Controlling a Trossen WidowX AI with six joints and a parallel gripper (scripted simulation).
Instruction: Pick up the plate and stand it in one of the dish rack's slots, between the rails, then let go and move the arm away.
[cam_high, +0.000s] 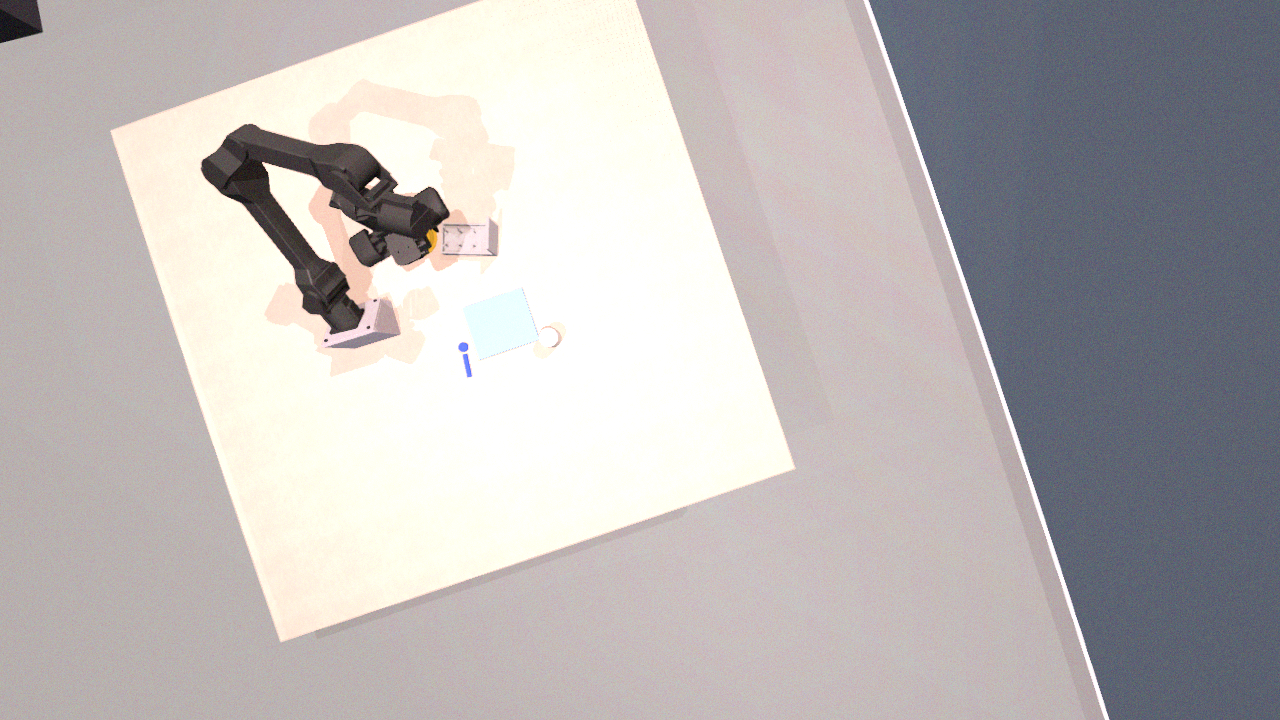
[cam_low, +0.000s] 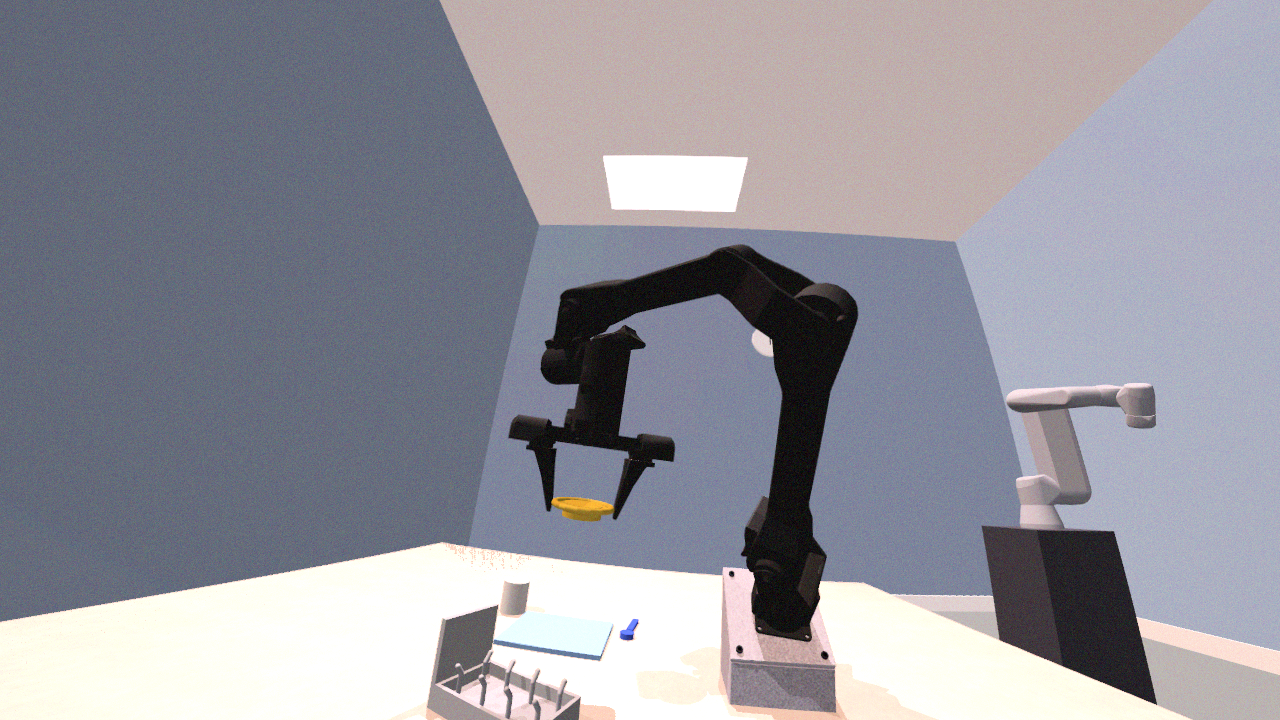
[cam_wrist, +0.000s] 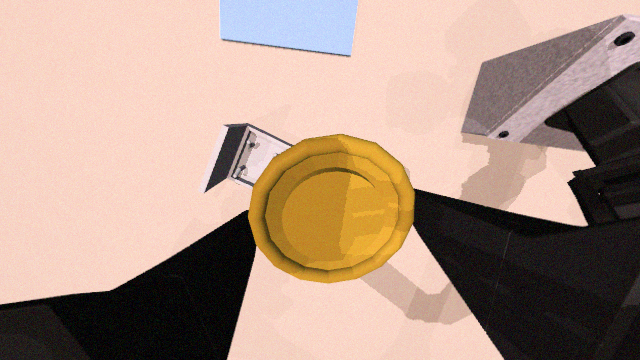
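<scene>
Right now the grey dish rack is 4 cm ahead of my gripper tip, 4 cm to the left of it and 17 cm below it. Also, from my gripper tip: light blue mat 7 cm ahead, 17 cm to the right, 19 cm below; then blue spoon 3 cm behind, 23 cm to the right, 19 cm below; then yellow plate 1 cm above.
</scene>
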